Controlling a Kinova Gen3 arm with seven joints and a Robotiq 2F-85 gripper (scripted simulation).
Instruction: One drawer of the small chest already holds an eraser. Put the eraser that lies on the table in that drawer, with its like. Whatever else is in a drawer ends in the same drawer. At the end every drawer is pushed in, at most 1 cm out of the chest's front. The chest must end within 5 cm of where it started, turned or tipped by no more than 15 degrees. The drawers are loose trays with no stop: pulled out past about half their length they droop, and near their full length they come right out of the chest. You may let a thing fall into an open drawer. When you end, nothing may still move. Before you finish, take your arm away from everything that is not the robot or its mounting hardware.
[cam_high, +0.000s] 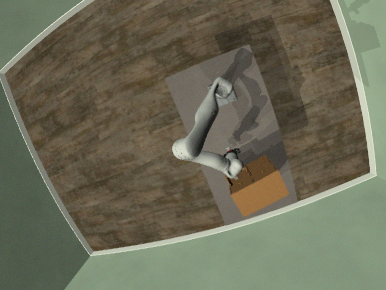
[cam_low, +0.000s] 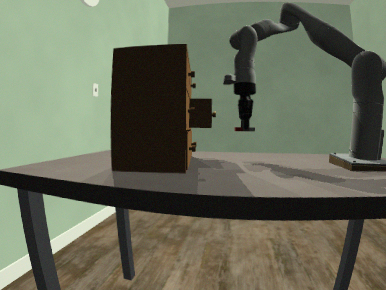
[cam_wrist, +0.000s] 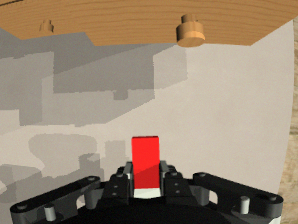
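The dark eraser lies 18 cm ahead of my hand and 2 cm to the right of it. From my hand the other things lie so: red eraser 1 cm below, 1 cm behind.
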